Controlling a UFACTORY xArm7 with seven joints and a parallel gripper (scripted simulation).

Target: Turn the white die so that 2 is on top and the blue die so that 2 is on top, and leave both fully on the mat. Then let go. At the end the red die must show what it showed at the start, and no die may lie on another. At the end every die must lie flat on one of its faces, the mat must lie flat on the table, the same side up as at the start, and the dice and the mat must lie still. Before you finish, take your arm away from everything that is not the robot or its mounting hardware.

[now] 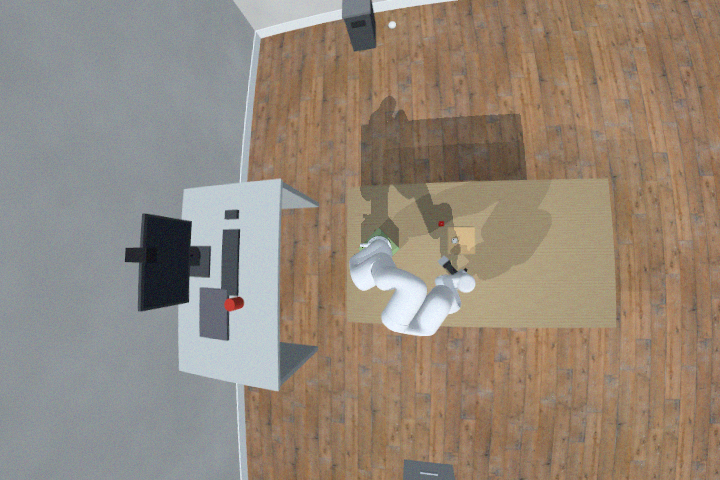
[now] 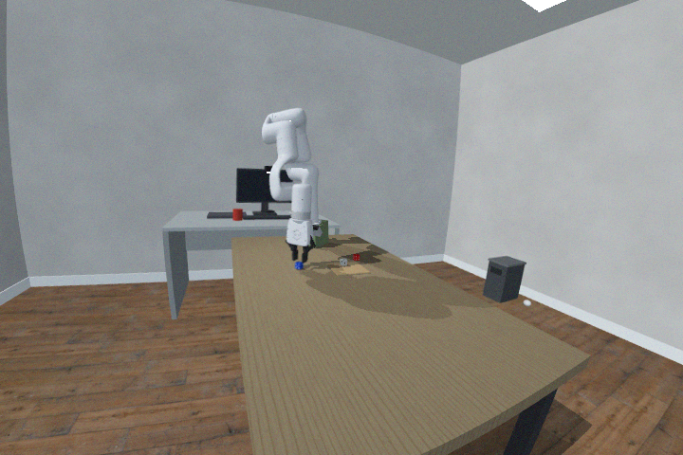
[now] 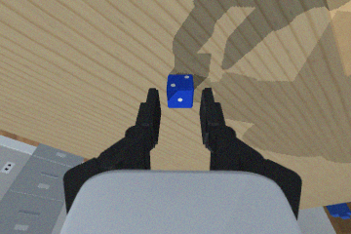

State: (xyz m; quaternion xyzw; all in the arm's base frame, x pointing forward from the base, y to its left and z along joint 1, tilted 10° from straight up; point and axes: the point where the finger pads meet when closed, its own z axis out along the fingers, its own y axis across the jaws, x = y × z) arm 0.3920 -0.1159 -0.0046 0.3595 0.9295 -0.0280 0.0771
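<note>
My gripper is now 40 mm above the blue die. Round my hand: red die (80 mm behind, 270 mm to the left, 40 mm below); then white die (10 mm behind, 190 mm to the left, 30 mm below); then tan mat (30 mm ahead, 190 mm to the left, 50 mm below).
</note>
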